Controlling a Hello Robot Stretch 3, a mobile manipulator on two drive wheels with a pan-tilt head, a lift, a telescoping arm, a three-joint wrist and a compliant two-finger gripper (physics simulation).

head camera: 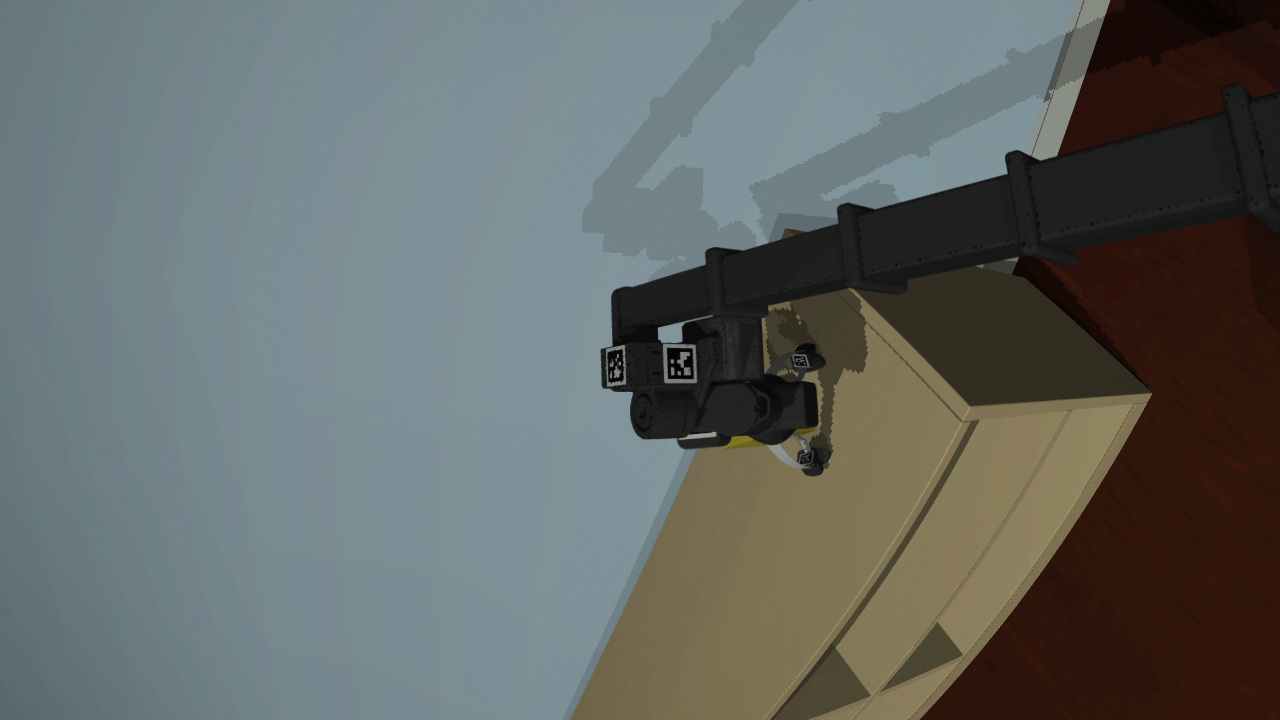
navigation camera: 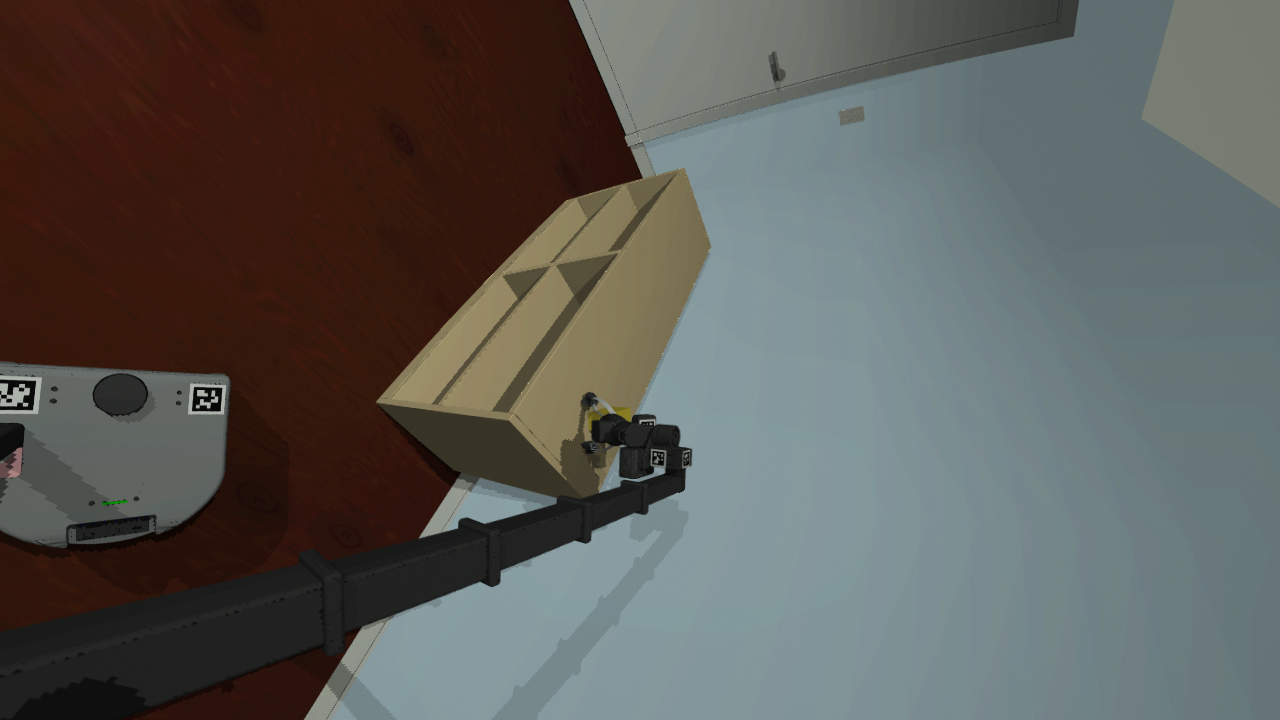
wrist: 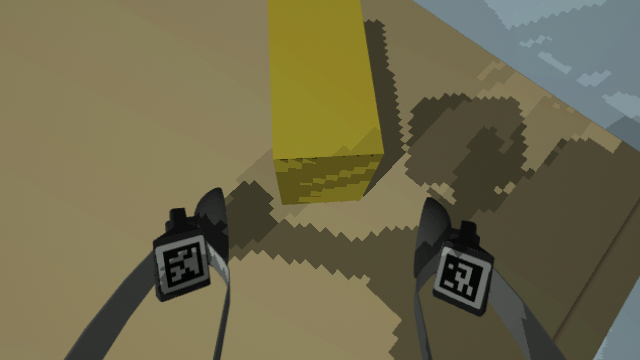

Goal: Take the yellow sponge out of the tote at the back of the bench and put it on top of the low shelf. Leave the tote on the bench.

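Pixels of known places: gripper, fingertip midpoint: (navigation camera: pixel 587 422); robot's base, link origin: (navigation camera: pixel 122 392).
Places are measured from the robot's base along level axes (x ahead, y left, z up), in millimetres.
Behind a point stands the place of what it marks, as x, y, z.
Observation:
The yellow sponge (head camera: pixel 741 442) @(9, -866, 673) (navigation camera: pixel 623 413) @(1, -872, 672) (wrist: pixel 325 90) lies on the top of the low shelf (head camera: pixel 760 555) @(157, -909, 611) (navigation camera: pixel 644 295) @(354, -1055, 610) (wrist: pixel 100 125), near one end. Its far end is cut off in the wrist view, and the wrist hides much of it in the head view. My gripper (head camera: pixel 812 410) @(-22, -797, 615) (navigation camera: pixel 590 423) @(-22, -797, 615) (wrist: pixel 322 220) @(-22, -797, 615) is open over the shelf top. In the wrist view its fingertips stand wide apart, one to each side and short of the sponge's near end, not touching it. The tote and the bench do not show in these views.
A blue wall (head camera: pixel 313 358) @(-93, -1016, 1148) (navigation camera: pixel 895 402) @(50, -1133, 1299) runs along the shelf's back edge. My extended arm (head camera: pixel 939 219) @(-107, -323, 936) (navigation camera: pixel 402 573) @(-93, -166, 938) passes over the shelf's end. My base (navigation camera: pixel 161 465) @(-128, -64, 160) stands on the dark red floor (navigation camera: pixel 223 223) @(403, -134, 0). A grey door (navigation camera: pixel 850 44) @(1621, -1691, 1254) is beyond the shelf's far end.

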